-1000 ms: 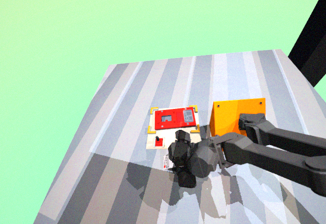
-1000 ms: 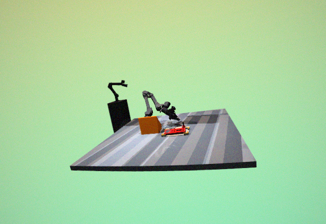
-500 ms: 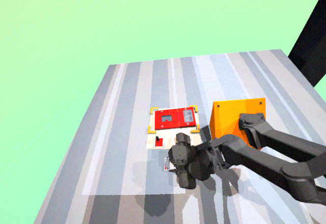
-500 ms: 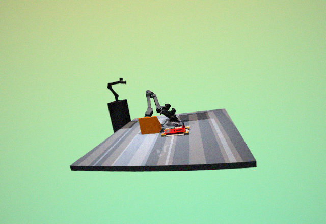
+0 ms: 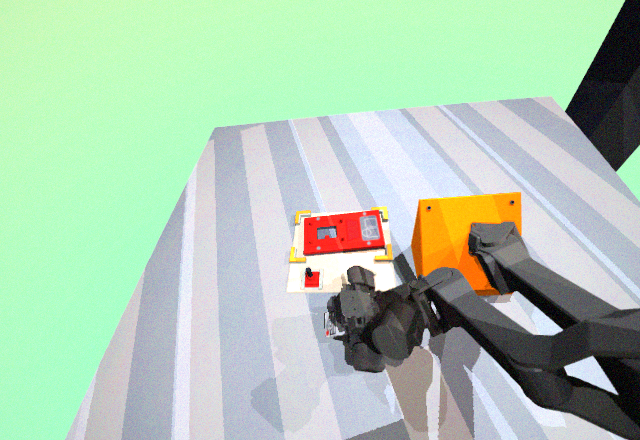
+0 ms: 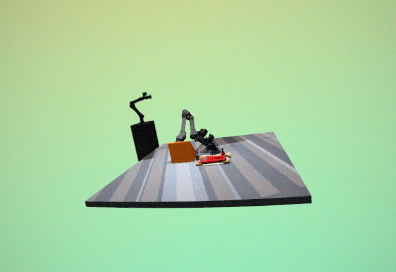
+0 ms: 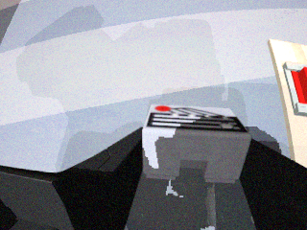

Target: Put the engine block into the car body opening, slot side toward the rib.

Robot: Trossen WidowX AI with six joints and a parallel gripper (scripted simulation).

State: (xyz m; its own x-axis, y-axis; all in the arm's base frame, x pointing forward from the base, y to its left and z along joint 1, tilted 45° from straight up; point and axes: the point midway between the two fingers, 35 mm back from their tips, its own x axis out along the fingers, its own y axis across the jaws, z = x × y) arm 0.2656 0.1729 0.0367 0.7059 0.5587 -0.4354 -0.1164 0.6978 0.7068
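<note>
The grey engine block is 1 cm behind my gripper tip.
</note>
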